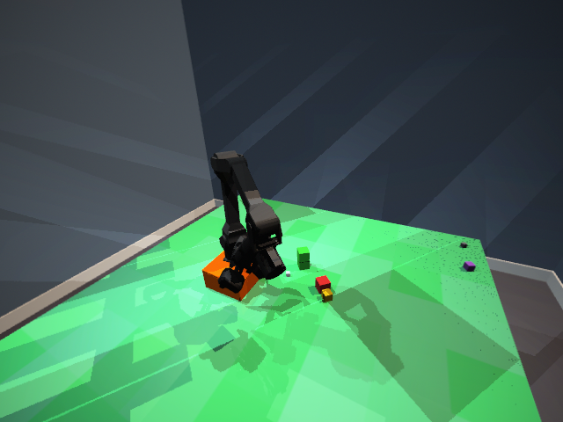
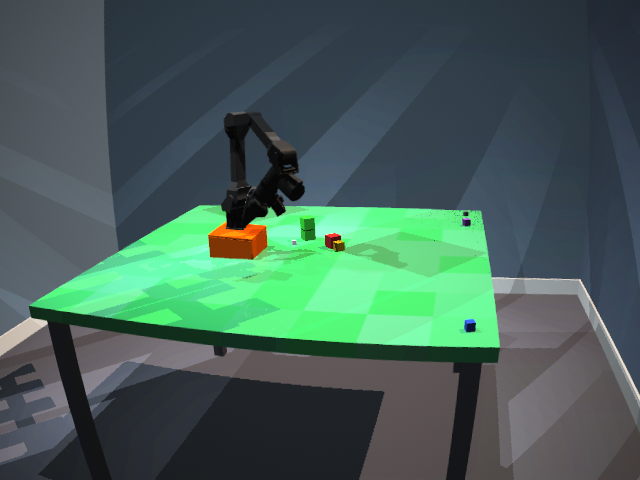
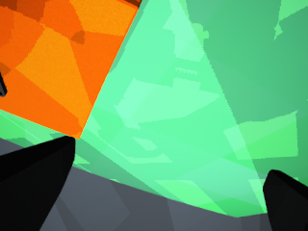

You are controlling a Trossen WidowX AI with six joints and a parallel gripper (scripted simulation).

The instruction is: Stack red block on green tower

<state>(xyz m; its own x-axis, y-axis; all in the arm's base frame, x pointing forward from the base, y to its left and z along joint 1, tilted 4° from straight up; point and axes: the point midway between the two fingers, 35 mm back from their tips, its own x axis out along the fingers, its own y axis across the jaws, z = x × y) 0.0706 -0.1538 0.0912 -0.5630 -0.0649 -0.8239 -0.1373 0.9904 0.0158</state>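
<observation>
My gripper tip is 270 mm short of the red block, 160 mm to the right of it and 110 mm above it. The rest, counted from my gripper tip: yellow cube (290 mm ahead, 120 mm to the left, 120 mm below); then small white cube (140 mm ahead, 200 mm to the left, 120 mm below); then green block (180 mm ahead, 260 mm to the left, 70 mm below).
</observation>
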